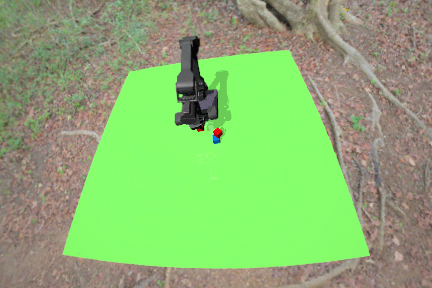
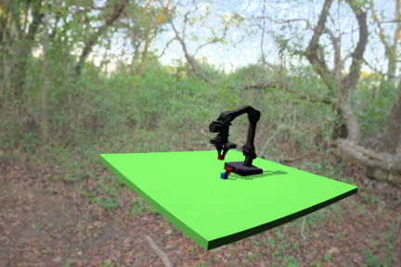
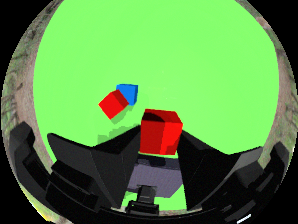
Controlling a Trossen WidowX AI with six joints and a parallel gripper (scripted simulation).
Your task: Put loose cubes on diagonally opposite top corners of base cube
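My gripper tip is 110 mm above the blue base cube, 60 mm to the right of it and 20 mm short of it.
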